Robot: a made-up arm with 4 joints.
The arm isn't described. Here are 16 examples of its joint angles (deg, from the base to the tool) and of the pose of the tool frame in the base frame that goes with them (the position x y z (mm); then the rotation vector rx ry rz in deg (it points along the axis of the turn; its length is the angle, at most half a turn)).
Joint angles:
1: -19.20 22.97 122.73 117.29
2: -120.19 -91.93 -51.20 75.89
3: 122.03 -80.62 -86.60 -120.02
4: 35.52 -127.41 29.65 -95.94
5: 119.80 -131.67 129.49 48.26
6: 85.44 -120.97 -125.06 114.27
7: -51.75 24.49 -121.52 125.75
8: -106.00 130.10 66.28 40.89
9: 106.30 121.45 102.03 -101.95
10: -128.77 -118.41 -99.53 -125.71
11: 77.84 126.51 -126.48 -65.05
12: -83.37 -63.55 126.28 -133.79
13: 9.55 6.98 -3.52 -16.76
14: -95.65 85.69 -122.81 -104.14
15: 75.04 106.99 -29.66 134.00
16: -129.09 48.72 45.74 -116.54
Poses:
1: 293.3 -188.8 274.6 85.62 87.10 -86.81
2: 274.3 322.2 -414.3 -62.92 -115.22 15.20
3: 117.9 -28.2 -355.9 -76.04 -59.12 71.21
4: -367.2 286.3 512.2 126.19 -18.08 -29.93
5: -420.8 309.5 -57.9 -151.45 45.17 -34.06
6: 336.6 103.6 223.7 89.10 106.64 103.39
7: 204.1 -22.6 -318.1 -21.72 92.09 -135.44
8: 240.7 -340.4 65.8 29.05 26.96 133.20
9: -394.8 -175.7 602.7 85.19 42.97 46.17
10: -480.8 308.1 60.9 23.40 2.45 62.44
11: -26.9 54.8 -421.0 -59.30 48.98 -130.73
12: -655.4 554.5 -25.9 -96.28 84.21 12.30
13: -386.1 416.8 81.7 -9.81 6.08 0.09
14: 227.8 31.4 511.8 87.61 -43.98 -94.57
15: -571.4 74.2 386.7 -109.45 77.90 72.21
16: 508.1 -140.3 -293.8 -83.49 -98.18 -43.80
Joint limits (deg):
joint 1: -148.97..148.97
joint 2: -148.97..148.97
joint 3: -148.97..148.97
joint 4: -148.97..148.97
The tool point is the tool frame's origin. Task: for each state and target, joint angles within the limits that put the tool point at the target. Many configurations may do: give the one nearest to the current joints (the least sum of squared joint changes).
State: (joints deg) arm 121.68 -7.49 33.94 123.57
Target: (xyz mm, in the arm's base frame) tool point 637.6 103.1 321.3
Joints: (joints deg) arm 89.23 -30.71 24.98 138.56
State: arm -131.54 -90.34 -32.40 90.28
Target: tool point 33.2 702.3 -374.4
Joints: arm -113.49 -84.12 1.12 88.74
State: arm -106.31 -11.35 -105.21 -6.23
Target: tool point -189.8 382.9 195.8
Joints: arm -111.60 40.11 -120.47 -10.98
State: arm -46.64 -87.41 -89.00 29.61
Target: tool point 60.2 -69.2 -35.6
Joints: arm -53.34 -130.92 -115.28 25.36
